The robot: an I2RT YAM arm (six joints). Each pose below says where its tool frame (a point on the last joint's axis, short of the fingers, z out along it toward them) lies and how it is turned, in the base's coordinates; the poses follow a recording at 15 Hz.
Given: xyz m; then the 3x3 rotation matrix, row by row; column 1 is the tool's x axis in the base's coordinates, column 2 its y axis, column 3 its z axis. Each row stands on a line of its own.
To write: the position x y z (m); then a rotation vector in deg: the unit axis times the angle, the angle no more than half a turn. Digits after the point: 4 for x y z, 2 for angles. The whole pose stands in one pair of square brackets.
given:
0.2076, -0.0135, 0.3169
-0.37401, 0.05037, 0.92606
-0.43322, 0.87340, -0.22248
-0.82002, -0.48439, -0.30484
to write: [0.2076, -0.0135, 0.3169, -16.27, 108.49, -30.05]
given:
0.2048, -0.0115, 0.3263
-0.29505, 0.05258, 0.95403
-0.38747, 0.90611, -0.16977
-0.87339, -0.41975, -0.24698
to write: [0.2048, -0.0115, 0.3263, -14.31, 104.60, -25.19]
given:
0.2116, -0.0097, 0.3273
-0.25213, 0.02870, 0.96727
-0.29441, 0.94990, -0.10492
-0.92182, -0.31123, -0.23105
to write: [0.2116, -0.0097, 0.3273, -11.29, 103.36, -17.68]
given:
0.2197, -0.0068, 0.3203
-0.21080, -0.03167, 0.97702
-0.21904, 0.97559, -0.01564
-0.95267, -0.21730, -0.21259
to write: [0.2197, -0.0068, 0.3203, -10.65, 101.91, -9.90]
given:
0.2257, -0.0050, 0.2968
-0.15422, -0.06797, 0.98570
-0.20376, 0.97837, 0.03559
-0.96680, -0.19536, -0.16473
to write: [0.2257, -0.0050, 0.2968, -11.70, 98.88, -6.88]
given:
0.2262, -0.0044, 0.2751
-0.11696, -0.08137, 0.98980
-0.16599, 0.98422, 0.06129
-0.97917, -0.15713, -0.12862
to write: [0.2262, -0.0044, 0.2751, -10.74, 96.83, -4.16]
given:
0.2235, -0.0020, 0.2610
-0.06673, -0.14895, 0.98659
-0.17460, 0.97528, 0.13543
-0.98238, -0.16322, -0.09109
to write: [0.2235, -0.0020, 0.2610, -14.28, 94.15, -1.23]
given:
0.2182, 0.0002, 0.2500
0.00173, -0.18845, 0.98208
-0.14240, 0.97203, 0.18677
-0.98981, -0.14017, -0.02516
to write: [0.2182, 0.0002, 0.2500, -14.96, 90.22, 2.11]
